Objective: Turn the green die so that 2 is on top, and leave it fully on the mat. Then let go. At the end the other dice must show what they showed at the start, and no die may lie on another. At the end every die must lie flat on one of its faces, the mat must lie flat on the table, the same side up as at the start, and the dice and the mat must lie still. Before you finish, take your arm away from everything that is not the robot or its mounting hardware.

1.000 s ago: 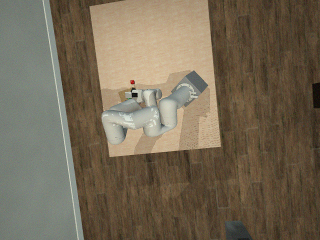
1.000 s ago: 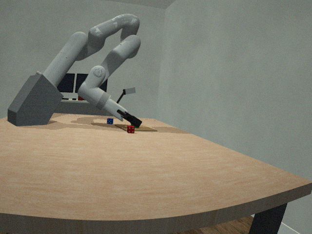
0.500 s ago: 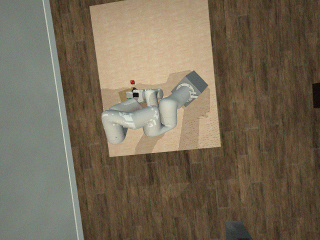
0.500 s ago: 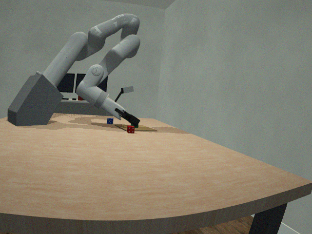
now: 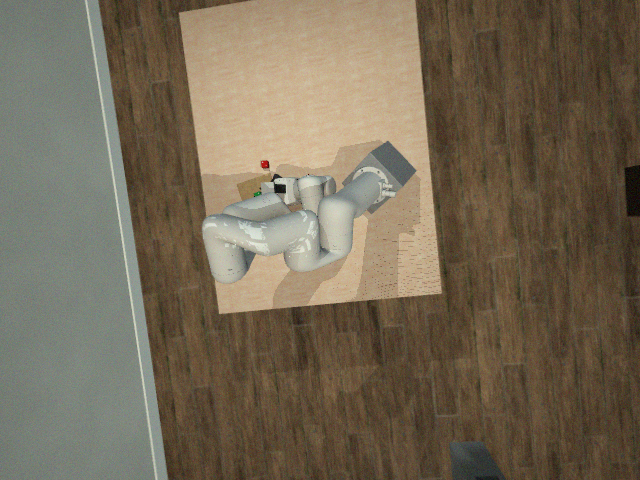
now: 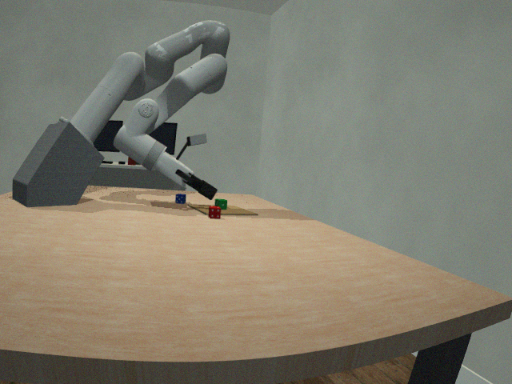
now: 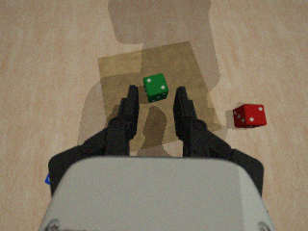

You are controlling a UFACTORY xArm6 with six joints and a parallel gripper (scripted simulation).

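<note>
Right now the green die is 40 mm ahead of my hand, 30 mm below it and 10 mm to the left of it. The rest, counted from my hand: tan mat (50 mm below, 40 mm ahead, 10 mm to the left); blue die (80 mm to the left, 80 mm behind, 40 mm below); red die (110 mm to the right, 40 mm below, 30 mm ahead).
</note>
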